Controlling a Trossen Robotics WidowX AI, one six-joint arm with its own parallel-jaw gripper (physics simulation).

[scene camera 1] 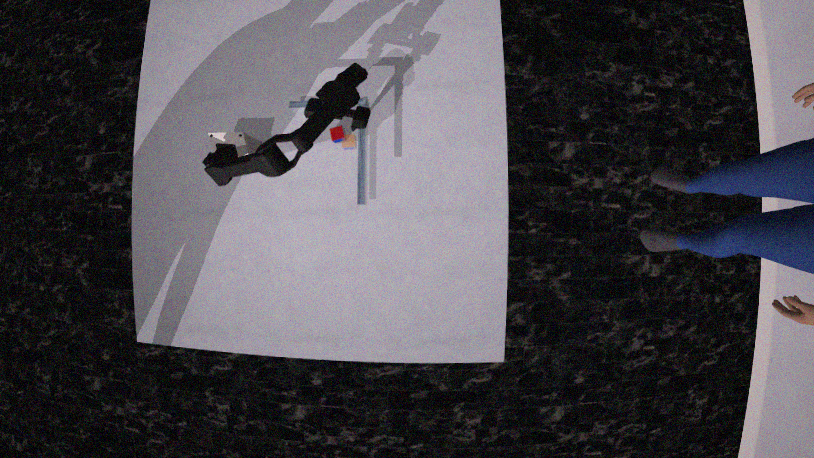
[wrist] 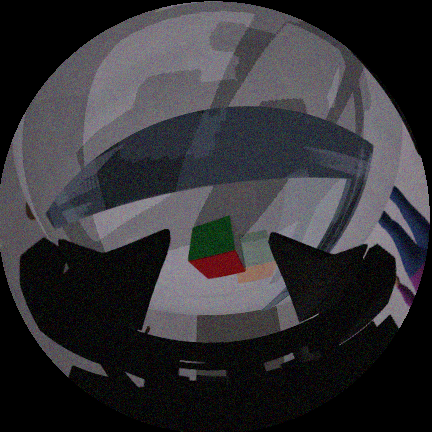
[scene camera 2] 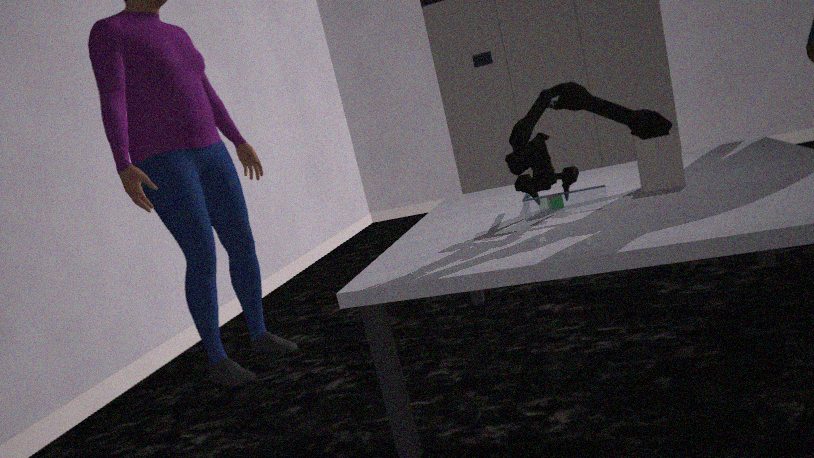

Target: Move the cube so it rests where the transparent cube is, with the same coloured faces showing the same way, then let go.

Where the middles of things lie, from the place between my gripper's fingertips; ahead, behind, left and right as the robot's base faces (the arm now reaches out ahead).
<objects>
Right now the transparent cube [wrist: 258, 260] is 4 cm to the right of my hand and 3 cm ahead of it. The rest, counted from my hand: thin L-shaped frame [scene camera 2: 593, 197]: 8 cm to the right, 3 cm behind, 1 cm above.
</objects>
